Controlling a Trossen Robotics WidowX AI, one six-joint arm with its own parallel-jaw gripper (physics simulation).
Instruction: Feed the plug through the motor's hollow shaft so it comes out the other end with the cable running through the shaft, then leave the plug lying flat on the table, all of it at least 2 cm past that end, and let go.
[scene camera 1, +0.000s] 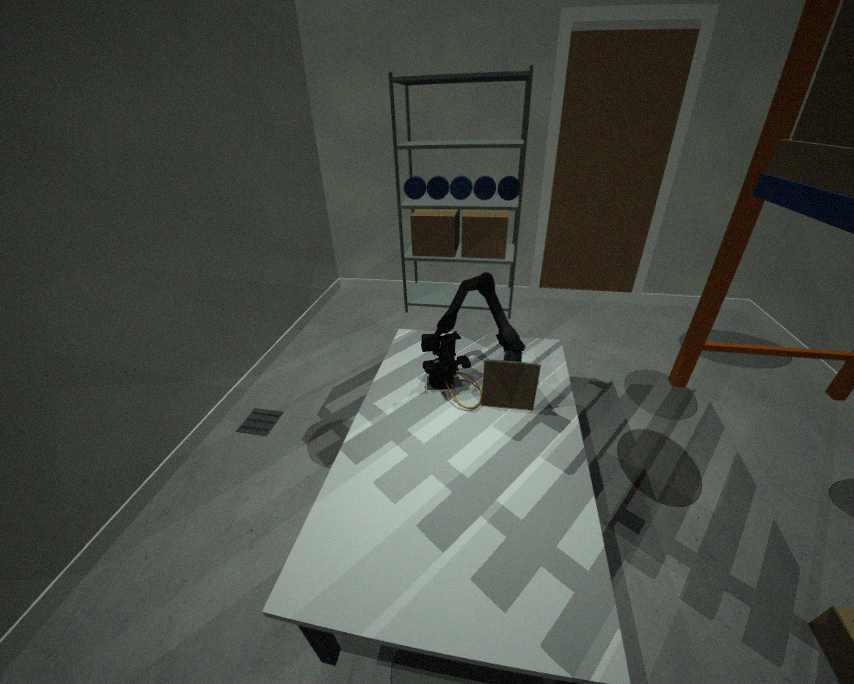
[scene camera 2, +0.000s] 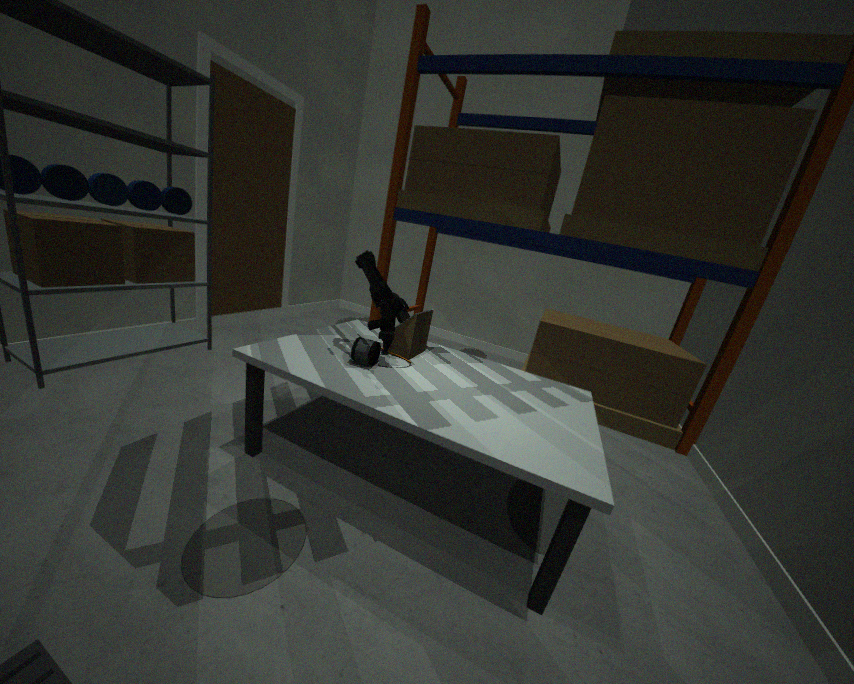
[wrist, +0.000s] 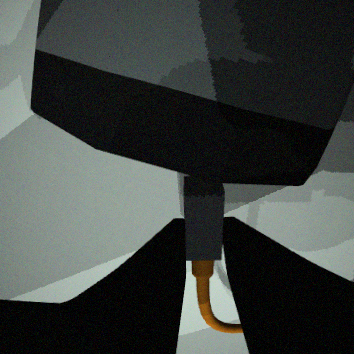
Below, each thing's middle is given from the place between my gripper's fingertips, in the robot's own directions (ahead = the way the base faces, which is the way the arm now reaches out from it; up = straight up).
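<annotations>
Dark grey plug (wrist: 203, 200): my hand right at it.
</annotations>
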